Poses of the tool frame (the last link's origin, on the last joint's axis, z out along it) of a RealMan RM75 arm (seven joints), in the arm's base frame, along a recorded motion.
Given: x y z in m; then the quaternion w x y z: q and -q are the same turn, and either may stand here.
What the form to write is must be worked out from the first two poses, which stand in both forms.
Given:
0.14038 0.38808 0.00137 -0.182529 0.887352 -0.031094 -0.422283
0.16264 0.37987 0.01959 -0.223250 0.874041 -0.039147 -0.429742
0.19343 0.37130 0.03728 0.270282 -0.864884 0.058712 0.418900
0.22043 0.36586 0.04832 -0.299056 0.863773 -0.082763 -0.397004
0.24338 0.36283 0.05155 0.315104 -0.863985 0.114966 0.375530
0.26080 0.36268 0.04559 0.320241 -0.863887 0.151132 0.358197
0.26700 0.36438 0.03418 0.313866 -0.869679 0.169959 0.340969
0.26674 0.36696 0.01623 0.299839 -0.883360 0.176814 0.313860
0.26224 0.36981 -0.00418 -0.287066 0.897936 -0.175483 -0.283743
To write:
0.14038 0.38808 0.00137 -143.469 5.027 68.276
0.16264 0.37987 0.01959 -138.267 6.193 67.982
0.19343 0.37130 0.03728 -133.524 9.064 64.671
0.22043 0.36586 0.04832 -131.433 12.593 60.409
0.24338 0.36283 0.05155 -130.424 17.355 56.688
0.26080 0.36268 0.04559 -130.080 22.757 53.935
0.26700 0.36438 0.03418 -131.363 25.672 51.503
0.26674 0.36696 0.01623 -134.361 26.894 47.739
0.26224 0.36981 -0.00418 -137.454 26.863 43.435

